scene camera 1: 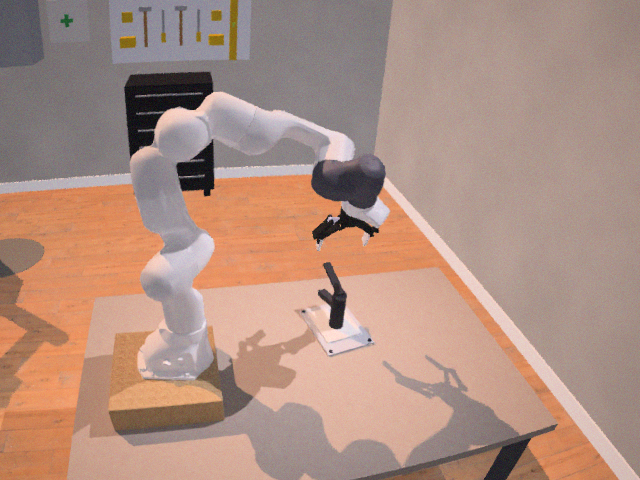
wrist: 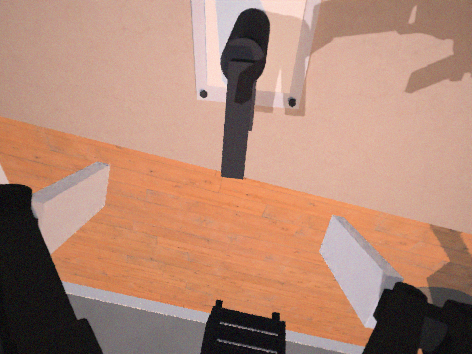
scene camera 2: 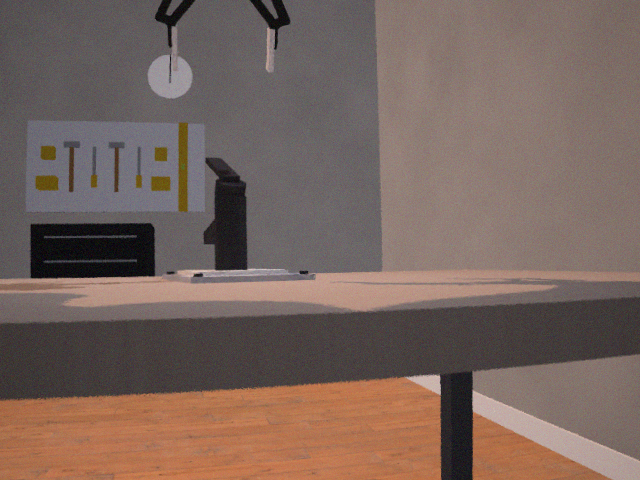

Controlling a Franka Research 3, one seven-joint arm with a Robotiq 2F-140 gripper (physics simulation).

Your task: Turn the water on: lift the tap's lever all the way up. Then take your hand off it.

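The black tap (scene camera 1: 337, 312) (scene camera 2: 230, 227) (wrist: 252, 30) stands upright on a white base plate (scene camera 1: 351, 346) (scene camera 2: 248, 278) (wrist: 201, 50). Its lever (scene camera 1: 332, 277) (scene camera 2: 222, 168) (wrist: 235, 135) slants steeply upward from the top of the body, its free end raised. A short spout (scene camera 1: 325, 296) (scene camera 2: 209, 233) sticks out below the lever on the same side. My gripper (scene camera 1: 342, 244) (scene camera 2: 222, 70) (wrist: 220, 210) is wide open and empty. It hangs above the lever, apart from it, with a visible gap in both scene views. In the wrist view the lever's end lies beyond the fingertips, between their lines.
The tap's plate lies on a grey-beige table (scene camera 1: 413, 310) (scene camera 2: 310, 335) (wrist: 125, 90). The arm's base stands on a wooden block (scene camera 1: 165, 415) at the left of the table. A black drawer cabinet (scene camera 1: 170, 82) (scene camera 2: 93, 250) (wrist: 245, 327) stands by the back wall. A wall rises at the right.
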